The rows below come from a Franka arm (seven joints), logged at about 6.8 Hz.
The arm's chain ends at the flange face. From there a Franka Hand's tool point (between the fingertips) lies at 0.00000 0.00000 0.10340 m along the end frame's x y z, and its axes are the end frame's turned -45 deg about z.
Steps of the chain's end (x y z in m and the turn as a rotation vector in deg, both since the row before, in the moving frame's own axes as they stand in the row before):
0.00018, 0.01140, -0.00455, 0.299, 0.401, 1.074
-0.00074, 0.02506, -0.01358, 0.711, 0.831, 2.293
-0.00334, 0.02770, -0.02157, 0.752, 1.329, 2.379
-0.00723, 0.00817, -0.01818, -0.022, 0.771, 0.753
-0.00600, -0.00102, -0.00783, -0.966, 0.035, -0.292
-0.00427, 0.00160, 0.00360, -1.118, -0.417, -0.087
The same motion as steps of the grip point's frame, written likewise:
-0.00704, 0.00833, -0.00455, -0.072, 0.495, 1.074
-0.01628, 0.01739, -0.01360, -0.085, 1.090, 2.293
-0.01931, 0.01802, -0.02161, -0.408, 1.471, 2.379
-0.00994, 0.00168, -0.01819, -0.561, 0.530, 0.753
-0.00471, -0.00368, -0.00784, -0.708, -0.658, -0.292
-0.00611, -0.00099, 0.00358, -0.496, -1.085, -0.087

